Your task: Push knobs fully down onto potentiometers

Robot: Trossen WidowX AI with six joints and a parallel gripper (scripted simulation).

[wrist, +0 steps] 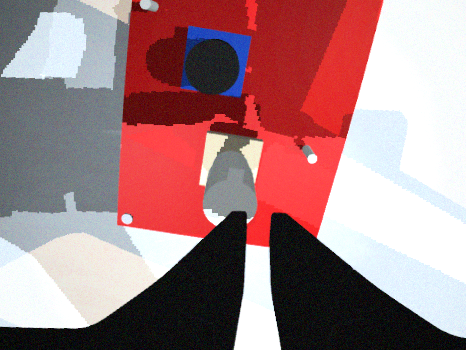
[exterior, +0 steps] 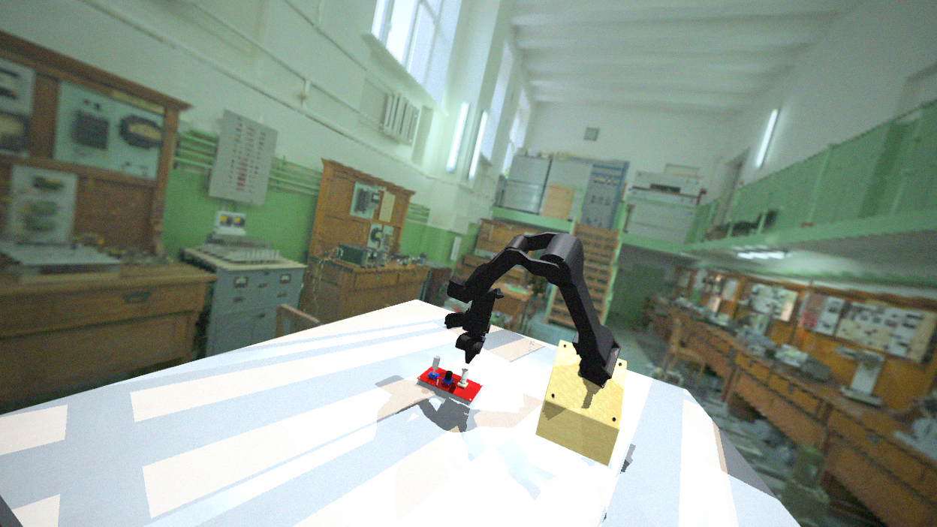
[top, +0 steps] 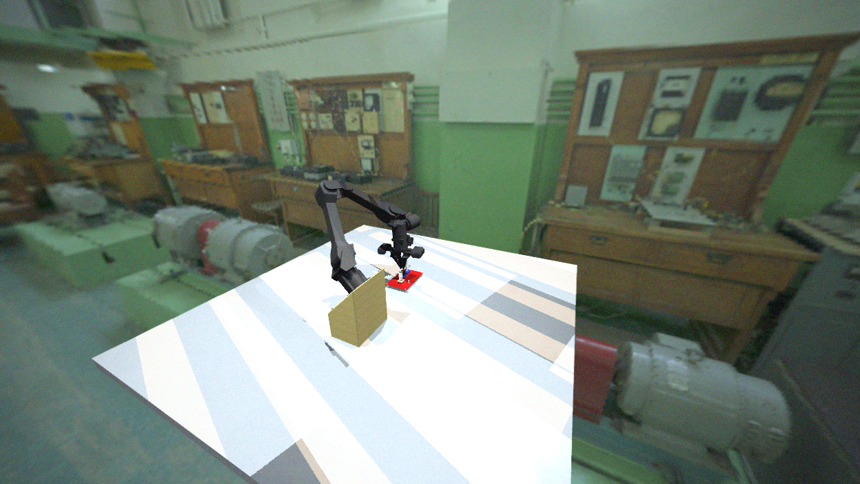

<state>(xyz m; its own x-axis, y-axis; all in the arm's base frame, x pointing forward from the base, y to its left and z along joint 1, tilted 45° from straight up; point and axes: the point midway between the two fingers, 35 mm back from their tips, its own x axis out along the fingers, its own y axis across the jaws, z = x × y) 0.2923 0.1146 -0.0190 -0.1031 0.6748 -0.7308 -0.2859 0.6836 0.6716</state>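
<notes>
Now: gripper tip 1 cm to the right of the beige component and 4 cm above it.
</notes>
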